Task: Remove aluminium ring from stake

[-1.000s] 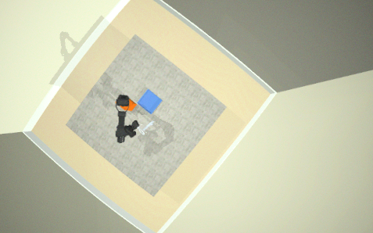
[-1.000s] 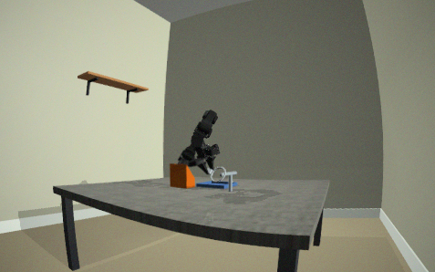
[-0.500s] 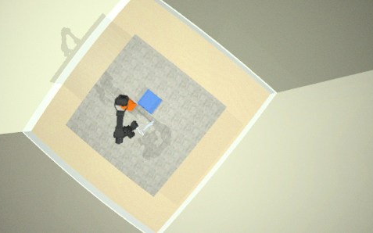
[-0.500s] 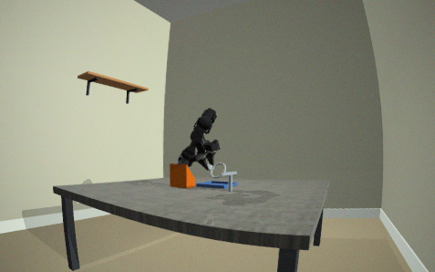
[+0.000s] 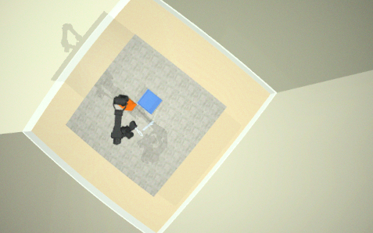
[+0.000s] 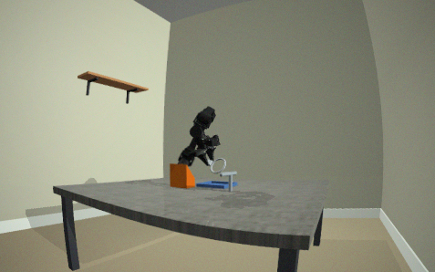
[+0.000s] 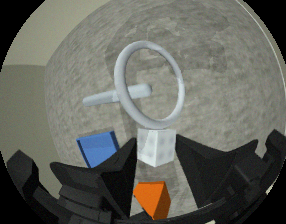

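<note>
Right now my gripper tip is 11 cm past the blue tray, 25 cm to the right of it and 14 cm above it. The rest, counted from my gripper tip: aluminium ring (5 cm ahead, 1 cm to the right).
</note>
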